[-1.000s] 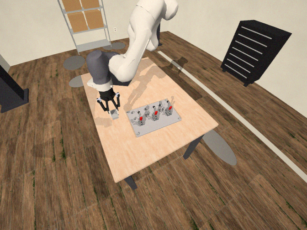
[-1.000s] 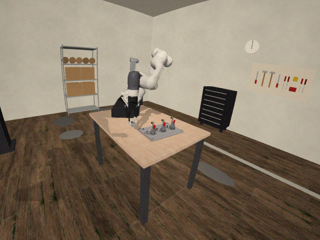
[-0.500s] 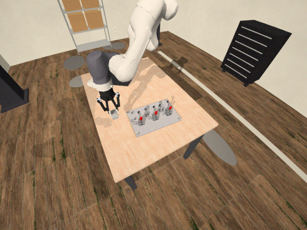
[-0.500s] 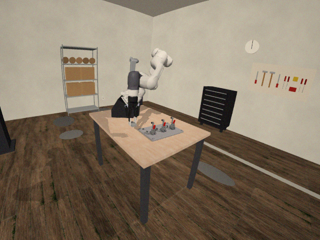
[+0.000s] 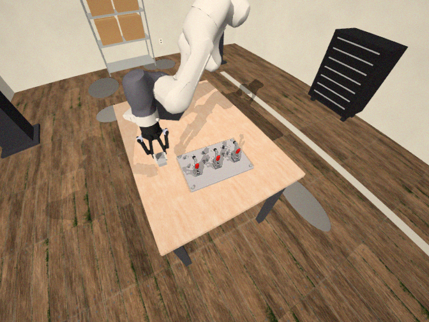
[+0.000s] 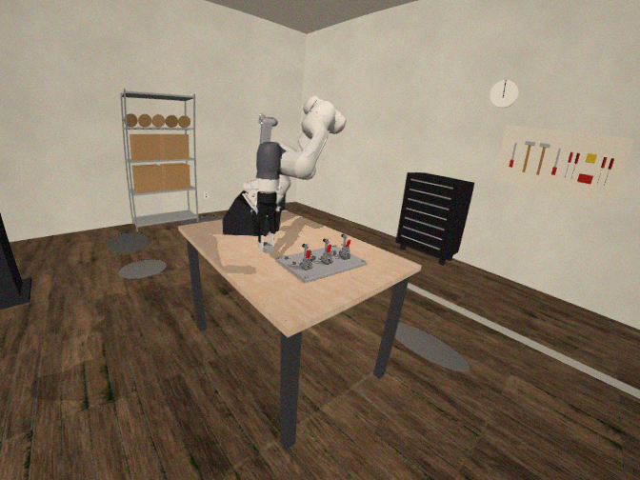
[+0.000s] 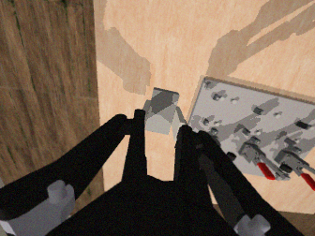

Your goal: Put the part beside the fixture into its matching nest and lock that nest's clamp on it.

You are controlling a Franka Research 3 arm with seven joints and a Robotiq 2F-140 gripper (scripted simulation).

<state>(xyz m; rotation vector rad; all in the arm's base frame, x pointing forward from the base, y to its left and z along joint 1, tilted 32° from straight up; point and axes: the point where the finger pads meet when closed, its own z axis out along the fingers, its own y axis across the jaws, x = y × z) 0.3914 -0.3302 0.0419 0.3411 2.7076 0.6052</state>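
Now: hand 240 mm to the right of the plate, 120 mm above it and 100 mm short of it. From my hand the other things lie so: grey block (30 mm below).
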